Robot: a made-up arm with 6 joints.
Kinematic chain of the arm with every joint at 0, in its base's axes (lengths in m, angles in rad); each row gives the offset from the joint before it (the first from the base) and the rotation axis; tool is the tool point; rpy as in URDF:
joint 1: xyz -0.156 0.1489 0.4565 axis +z
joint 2: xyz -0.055 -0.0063 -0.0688 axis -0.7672 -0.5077 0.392
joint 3: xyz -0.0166 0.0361 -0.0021 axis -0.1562 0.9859 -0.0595
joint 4: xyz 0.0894 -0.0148 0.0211 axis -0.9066 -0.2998 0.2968
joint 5: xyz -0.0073 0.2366 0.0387 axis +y
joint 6: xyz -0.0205 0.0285 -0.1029 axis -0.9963 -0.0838 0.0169
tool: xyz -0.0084 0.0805 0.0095 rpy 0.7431 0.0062 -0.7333
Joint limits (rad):
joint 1: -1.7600..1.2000
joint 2: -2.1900..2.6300
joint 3: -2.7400..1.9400
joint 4: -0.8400..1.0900
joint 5: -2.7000..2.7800
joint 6: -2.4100..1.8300
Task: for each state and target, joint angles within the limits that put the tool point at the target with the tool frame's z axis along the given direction. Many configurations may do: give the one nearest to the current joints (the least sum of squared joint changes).
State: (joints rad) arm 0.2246 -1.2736 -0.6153 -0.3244 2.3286 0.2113
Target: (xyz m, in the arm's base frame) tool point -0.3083 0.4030 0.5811 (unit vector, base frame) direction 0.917 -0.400 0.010
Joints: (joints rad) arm 0.6746 -0.6614 -0.5292 0.3574 2.2507 -0.2975
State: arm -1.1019 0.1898 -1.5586 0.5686 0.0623 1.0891
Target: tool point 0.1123 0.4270 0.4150 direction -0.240 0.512 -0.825
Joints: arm -1.2781 0.3383 -1.7920 -0.2518 -0.1922 1.1312
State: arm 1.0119 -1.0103 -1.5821 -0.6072 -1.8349 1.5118
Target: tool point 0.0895 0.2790 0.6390 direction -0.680 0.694 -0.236
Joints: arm 0.9246 -1.4312 -1.2815 0.1426 -1.5186 0.9392
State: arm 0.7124 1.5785 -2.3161 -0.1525 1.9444 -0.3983
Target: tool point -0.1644 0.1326 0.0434 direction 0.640 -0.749 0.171
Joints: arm 0.5439 2.1521 -2.7400 0.5328 1.2445 0.4472
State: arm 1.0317 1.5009 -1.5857 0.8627 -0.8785 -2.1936
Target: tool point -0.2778 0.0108 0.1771 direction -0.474 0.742 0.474
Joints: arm 1.1710 1.5838 -1.5914 0.0799 -0.6364 -2.1349
